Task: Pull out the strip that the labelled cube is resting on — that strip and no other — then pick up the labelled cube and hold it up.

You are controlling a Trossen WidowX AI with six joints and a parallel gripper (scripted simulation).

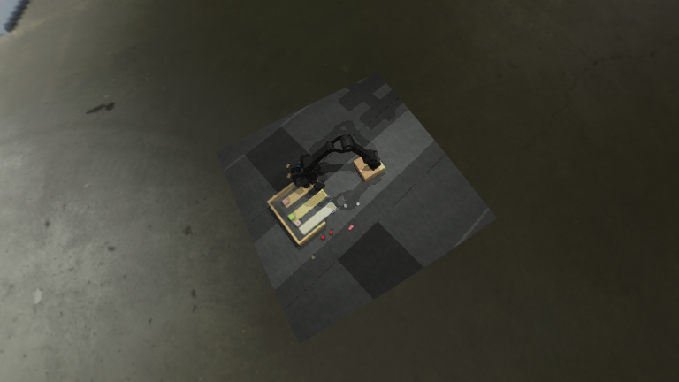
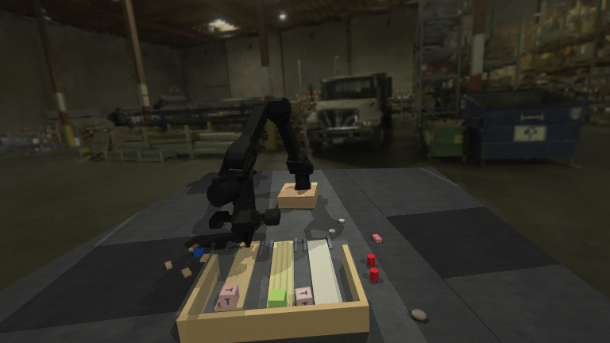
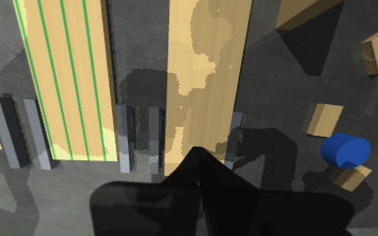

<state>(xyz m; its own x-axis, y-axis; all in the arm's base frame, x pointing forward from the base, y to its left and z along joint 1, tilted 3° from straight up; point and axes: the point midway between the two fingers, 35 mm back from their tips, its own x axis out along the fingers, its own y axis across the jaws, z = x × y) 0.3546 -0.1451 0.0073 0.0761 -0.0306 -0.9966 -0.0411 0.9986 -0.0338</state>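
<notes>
The tan strip lies 10 cm ahead of my gripper tip and 1 cm to the left of it. Also, from my gripper tip: blue disc: 2 cm ahead, 14 cm to the right; grey pebble: 25 cm ahead, 37 cm to the left; pink block: 2 cm behind, 36 cm to the left.
</notes>
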